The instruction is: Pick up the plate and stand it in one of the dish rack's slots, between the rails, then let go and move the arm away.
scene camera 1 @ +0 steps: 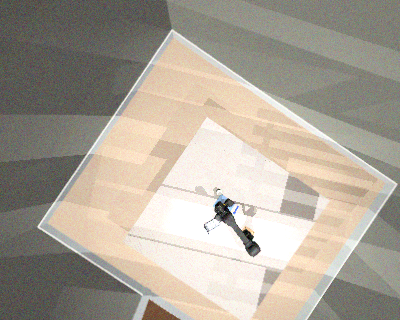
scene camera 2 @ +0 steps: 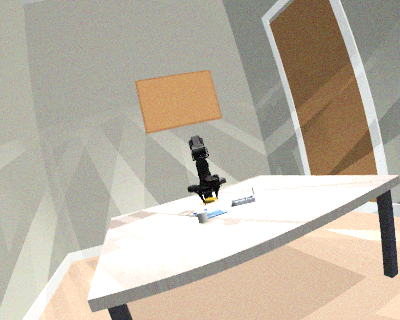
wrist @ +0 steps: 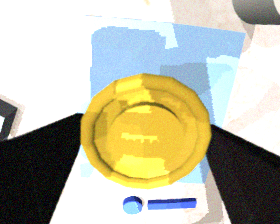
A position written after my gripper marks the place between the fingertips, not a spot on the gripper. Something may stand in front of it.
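Yellow plate (wrist: 145, 131), held by my gripper (wrist: 145, 126). Light blue mat (wrist: 206, 60) here too.
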